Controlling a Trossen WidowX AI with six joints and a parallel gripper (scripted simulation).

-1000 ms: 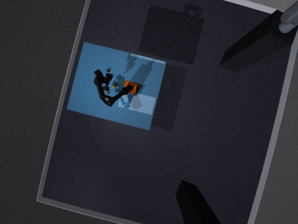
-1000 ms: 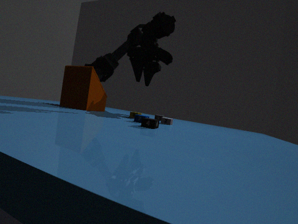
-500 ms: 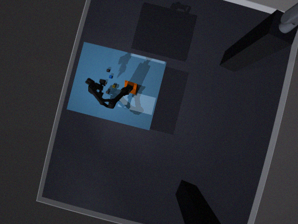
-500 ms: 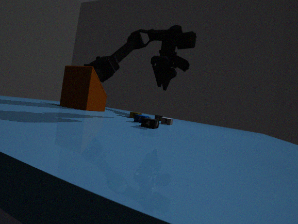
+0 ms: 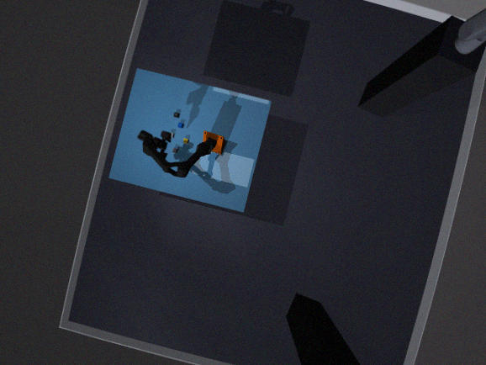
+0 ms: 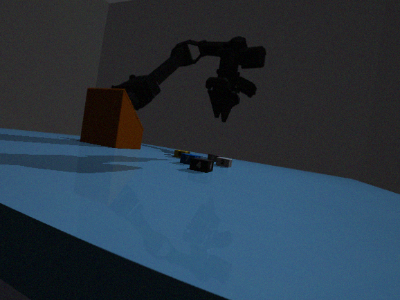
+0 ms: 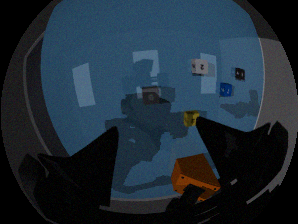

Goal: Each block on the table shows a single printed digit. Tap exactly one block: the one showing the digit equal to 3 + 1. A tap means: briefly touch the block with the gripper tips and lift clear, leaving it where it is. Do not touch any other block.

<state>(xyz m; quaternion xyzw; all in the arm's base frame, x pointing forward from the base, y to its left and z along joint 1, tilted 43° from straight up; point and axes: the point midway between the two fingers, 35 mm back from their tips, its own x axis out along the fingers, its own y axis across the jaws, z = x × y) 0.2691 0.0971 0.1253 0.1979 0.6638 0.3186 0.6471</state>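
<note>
Right now the black block is 10 cm ahead of my gripper tip, 26 cm to the right of it and 11 cm below it. The rest, counted from my gripper tip: white block (7 cm ahead, 10 cm to the right, 11 cm below); grey block (11 cm below); yellow block (5 cm behind, 10 cm to the right, 11 cm below).
</note>
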